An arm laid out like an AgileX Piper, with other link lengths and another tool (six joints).
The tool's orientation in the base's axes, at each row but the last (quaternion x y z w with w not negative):
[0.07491 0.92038 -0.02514 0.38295]
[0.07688 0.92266 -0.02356 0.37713]
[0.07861 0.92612 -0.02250 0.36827]
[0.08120 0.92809 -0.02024 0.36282]
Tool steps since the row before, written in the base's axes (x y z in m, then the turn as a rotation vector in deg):
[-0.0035 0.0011 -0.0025 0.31 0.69 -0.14]
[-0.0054 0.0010 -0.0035 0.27 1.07 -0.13]
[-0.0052 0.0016 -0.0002 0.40 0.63 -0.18]
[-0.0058 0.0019 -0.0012 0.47 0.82 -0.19]
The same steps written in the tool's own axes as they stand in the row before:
[0.0043 0.0005 -0.0008 -0.03 0.73 0.24]
[0.0064 0.0001 -0.0013 0.03 1.10 0.17]
[0.0041 0.0007 -0.0035 -0.08 0.68 0.34]
[0.0053 0.0009 -0.0032 -0.10 0.88 0.38]

